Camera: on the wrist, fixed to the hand. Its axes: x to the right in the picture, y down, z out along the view.
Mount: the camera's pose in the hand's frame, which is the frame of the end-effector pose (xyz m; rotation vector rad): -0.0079 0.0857 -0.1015 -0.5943 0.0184 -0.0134
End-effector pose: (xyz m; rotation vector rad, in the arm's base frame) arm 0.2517 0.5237 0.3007 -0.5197 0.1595 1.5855
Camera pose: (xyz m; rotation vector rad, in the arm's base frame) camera 0.1916 0.4670 0.1964 -0.9905 -0.3130 1.6073
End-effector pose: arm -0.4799 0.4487 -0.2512 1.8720 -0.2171 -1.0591
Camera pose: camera -0.3859 0.4718 -0.1598 1.3454 0.1152 -0.9808
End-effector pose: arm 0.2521 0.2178 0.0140 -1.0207 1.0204 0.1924
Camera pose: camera 0.1369 0.1883 -0.0457 -1.5666 0.9933 0.4956
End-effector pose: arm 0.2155 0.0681 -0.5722 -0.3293 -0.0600 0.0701
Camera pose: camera 0.2097 0.1158 -0.6963 -0.9232 -0.0641 0.0345
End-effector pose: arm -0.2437 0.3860 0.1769 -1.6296 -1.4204 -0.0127
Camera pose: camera -0.1251 0.3257 0.1760 -2.0849 -1.4974 -0.4979
